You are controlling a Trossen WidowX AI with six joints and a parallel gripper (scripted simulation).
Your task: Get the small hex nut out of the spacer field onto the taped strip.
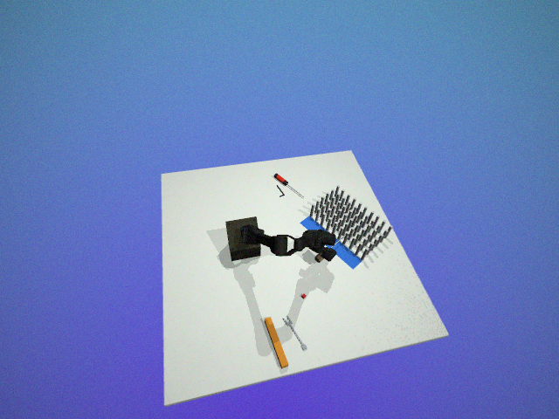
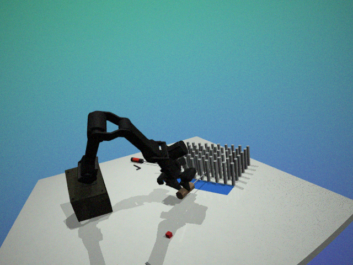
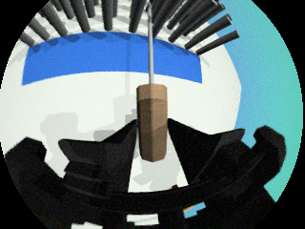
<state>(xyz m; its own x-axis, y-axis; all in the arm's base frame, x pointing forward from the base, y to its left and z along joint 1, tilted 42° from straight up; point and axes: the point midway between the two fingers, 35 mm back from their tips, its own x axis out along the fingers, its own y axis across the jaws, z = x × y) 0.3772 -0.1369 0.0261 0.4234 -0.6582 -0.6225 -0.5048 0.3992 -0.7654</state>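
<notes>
Right now my gripper tip is 7 cm short of the blue taped strip, 10 cm to the right of it and 3 cm above it. Round my gripper tip: grey rod tool: 9 cm ahead, 6 cm to the left; grey wrench: 23 cm behind, 36 cm to the right, 3 cm below; small red cube: 15 cm behind, 20 cm to the right, 3 cm below.
</notes>
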